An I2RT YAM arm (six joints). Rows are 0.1 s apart.
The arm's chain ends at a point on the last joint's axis. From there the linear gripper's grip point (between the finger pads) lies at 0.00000 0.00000 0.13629 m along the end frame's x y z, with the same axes.
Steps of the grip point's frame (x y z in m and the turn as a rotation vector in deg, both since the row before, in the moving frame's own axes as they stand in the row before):
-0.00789 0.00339 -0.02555 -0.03 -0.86 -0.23
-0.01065 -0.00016 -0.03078 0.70 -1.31 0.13
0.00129 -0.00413 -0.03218 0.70 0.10 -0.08
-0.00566 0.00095 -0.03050 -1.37 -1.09 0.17
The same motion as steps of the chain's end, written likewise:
-0.00584 0.00331 -0.02553 -0.03 -0.86 -0.23
-0.00754 0.00151 -0.03073 0.70 -1.31 0.13
0.00105 -0.00246 -0.03217 0.70 0.10 -0.08
-0.00306 -0.00230 -0.03044 -1.37 -1.09 0.17

